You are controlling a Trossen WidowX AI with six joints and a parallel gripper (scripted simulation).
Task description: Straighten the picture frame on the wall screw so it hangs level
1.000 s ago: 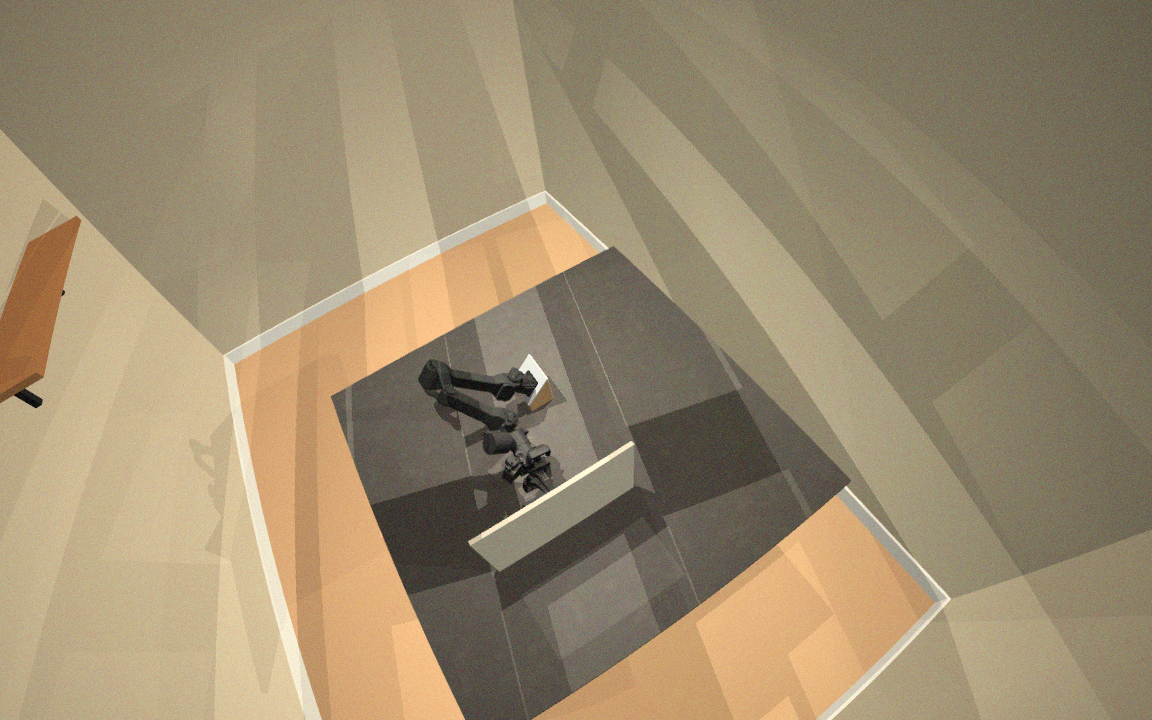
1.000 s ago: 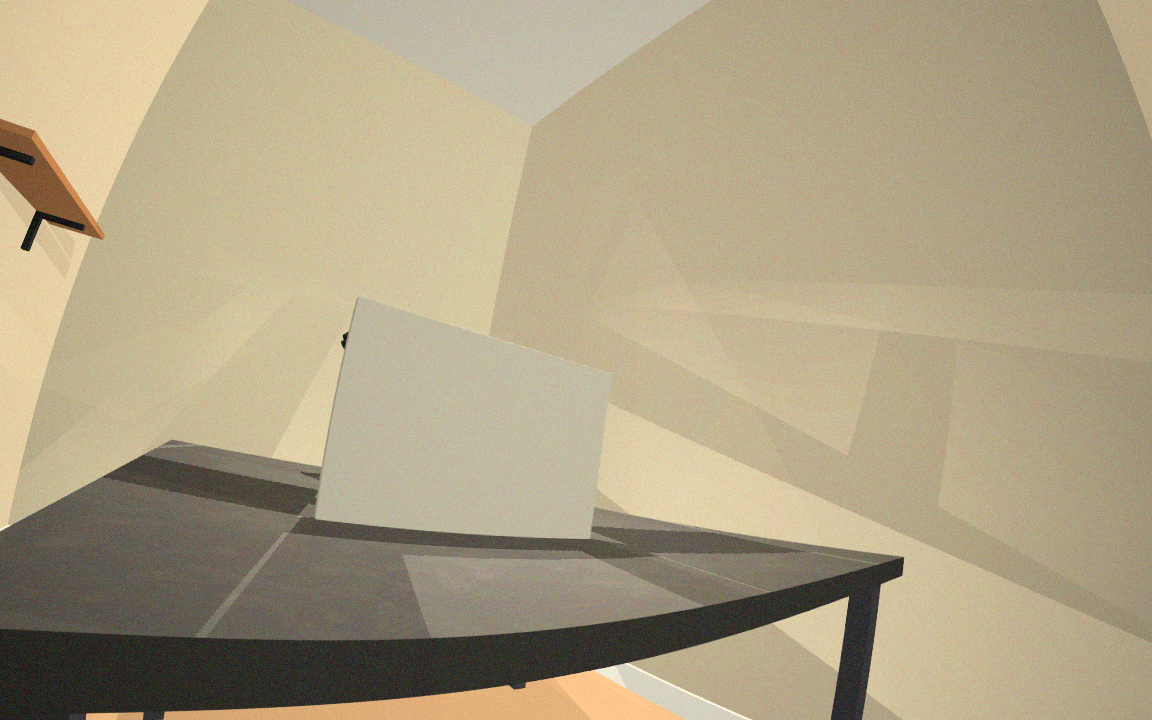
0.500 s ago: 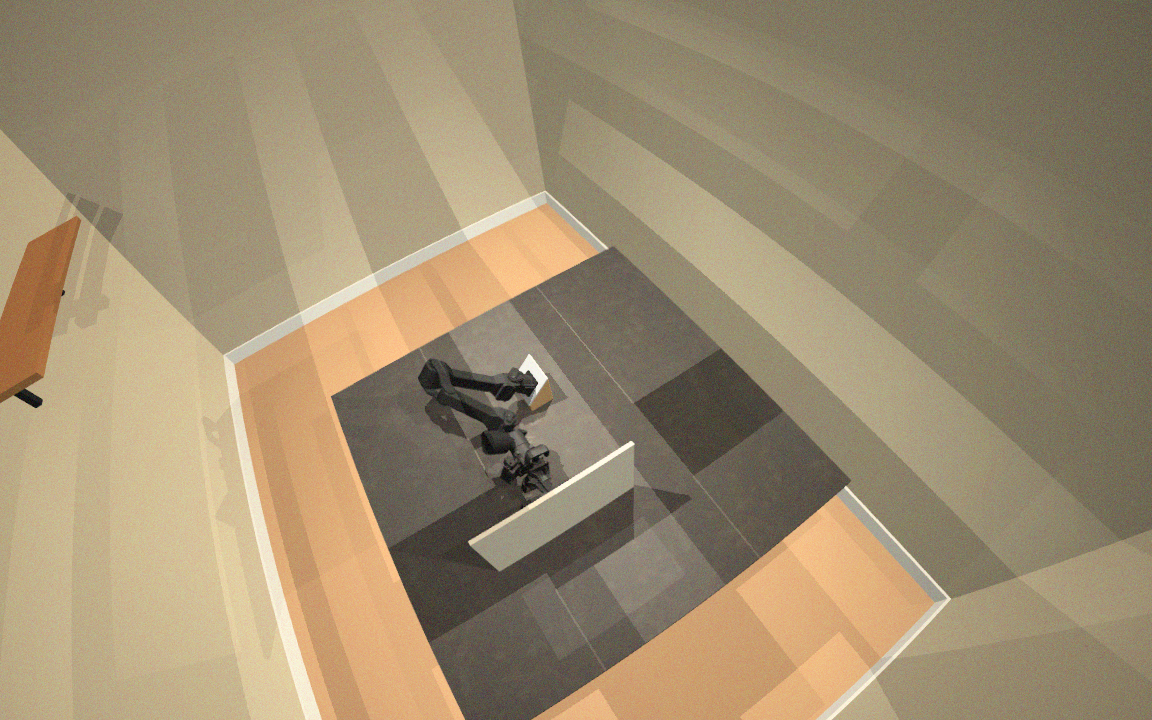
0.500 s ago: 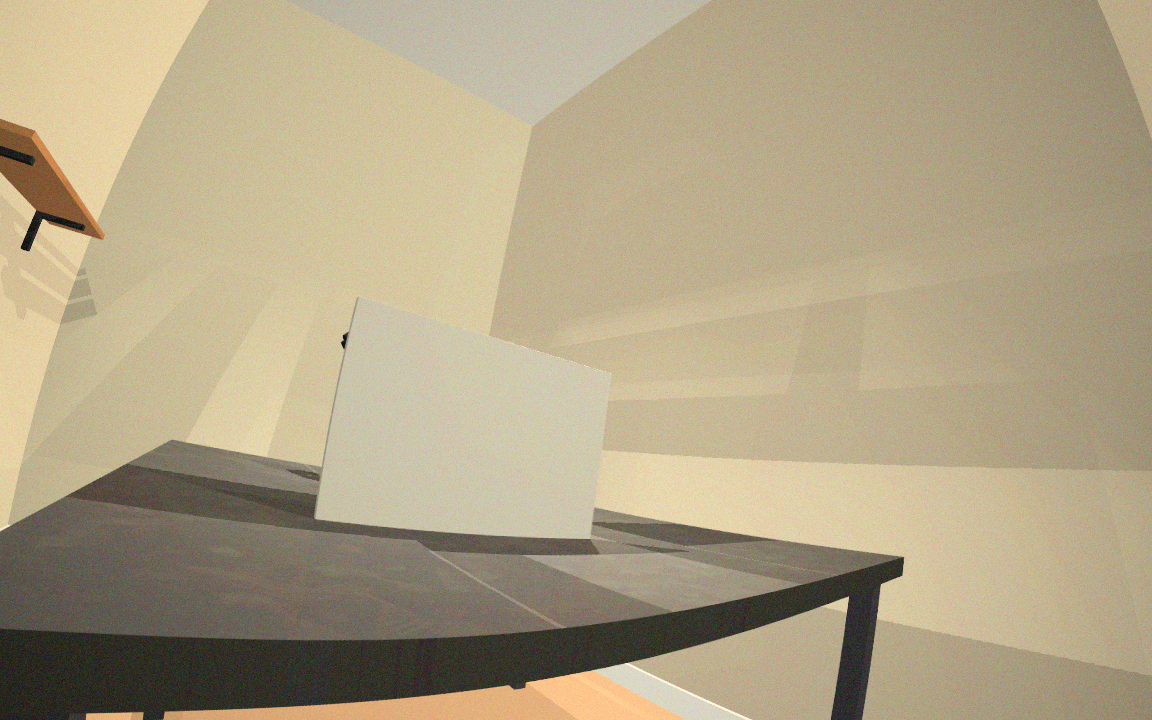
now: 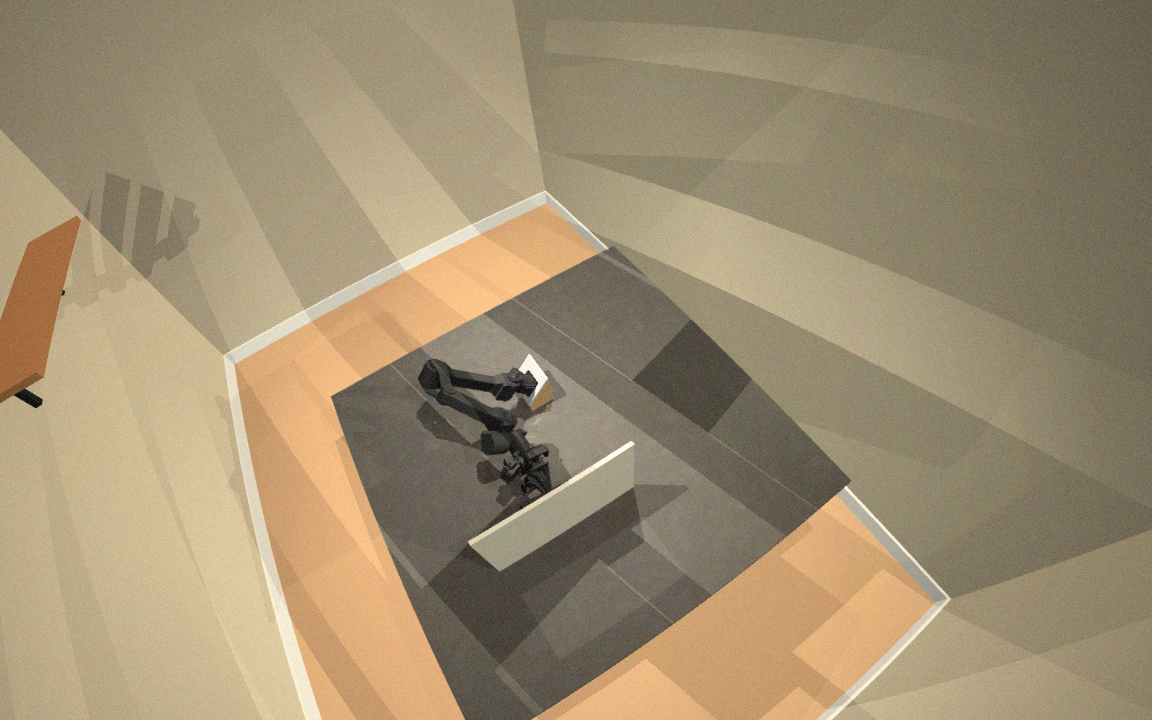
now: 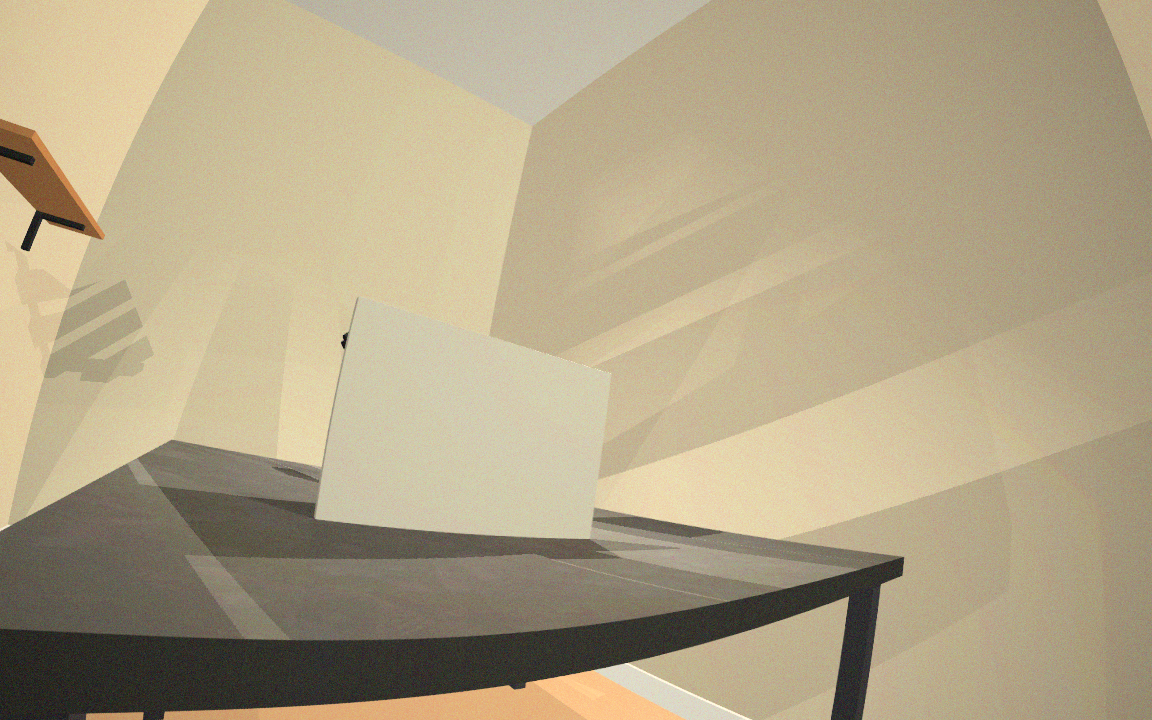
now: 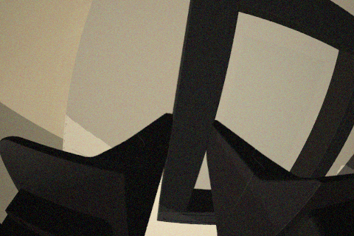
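The picture frame is 1 cm ahead of my gripper tip, 1 cm to the right of it and 5 cm below it. Round my gripper tip: wall panel 2 cm ahead, 7 cm below.
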